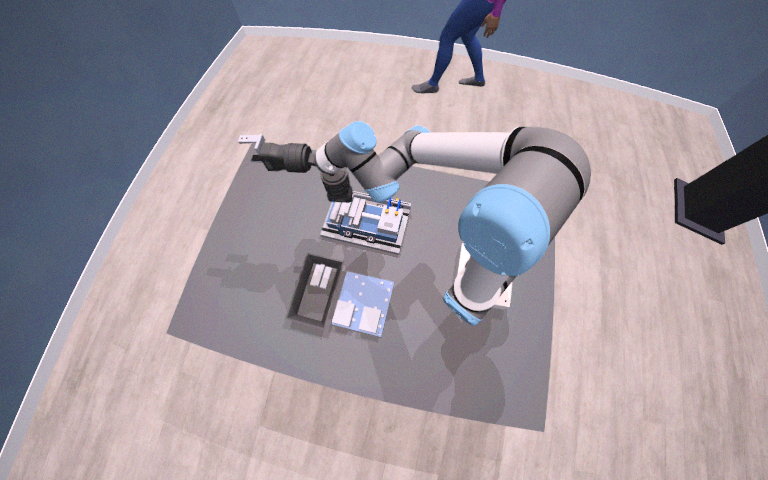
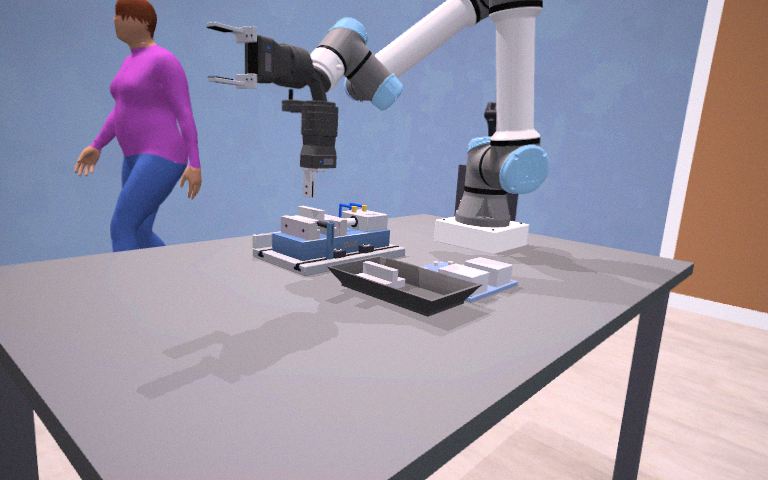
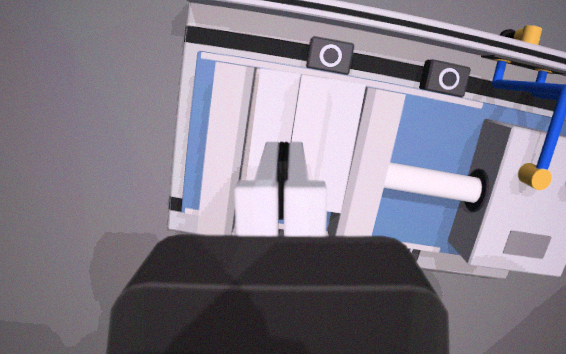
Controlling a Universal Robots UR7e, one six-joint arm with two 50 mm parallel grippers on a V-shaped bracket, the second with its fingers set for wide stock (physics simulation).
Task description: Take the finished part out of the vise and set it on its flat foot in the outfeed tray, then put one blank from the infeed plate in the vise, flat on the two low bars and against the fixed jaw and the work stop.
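Frame: origin at the arm's base, x right, y up, z back, level; millimetres.
Where they show: hand at its tool point: (image 1: 344,196) (image 2: 308,188) (image 3: 283,177); arm's base at its link origin: (image 2: 482,222).
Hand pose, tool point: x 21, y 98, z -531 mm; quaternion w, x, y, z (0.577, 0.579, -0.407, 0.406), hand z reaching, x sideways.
Note:
Each offset is from my tool point to the top centre of the thing.
The vise @[dy -59, dx +6, dz +66 mm] (image 1: 370,211) (image 2: 294,244) (image 3: 435,125) holds a pale finished part @[dy -43, dx +4, dz +9 mm] (image 2: 310,211) (image 3: 327,125) between its fixed jaw (image 2: 291,226) (image 3: 225,125) and moving jaw (image 3: 377,135). My lower gripper (image 2: 308,195) (image 3: 283,145) is shut and empty, pointing down above the part. My second, wide gripper (image 2: 208,52) is open and empty, pointing sideways. The dark outfeed tray (image 1: 294,308) (image 2: 396,292) holds a pale ribbed part @[dy -111, dx -252, dz +18 mm] (image 1: 321,275) (image 2: 379,272). Two white blanks @[dy -114, dx -332, dz +151 mm] (image 1: 343,313) @[dy -114, dx -314, dz +239 mm] (image 1: 370,319) (image 2: 463,273) (image 2: 491,270) lie on the blue infeed plate @[dy -150, dx -271, dz +191 mm] (image 1: 374,294). The low bars are hidden.
A cylinder block @[dy -62, dx +18, dz +161 mm] (image 1: 390,220) (image 2: 370,219) (image 3: 525,210) with blue hoses and yellow fittings stands at the vise's right end. A blue post @[dy -60, dx -80, dz +11 mm] (image 2: 330,240) stands at its side. The arm's white base (image 2: 481,233) is at the right of the table. A person (image 1: 461,45) (image 2: 152,113) is beyond the table.

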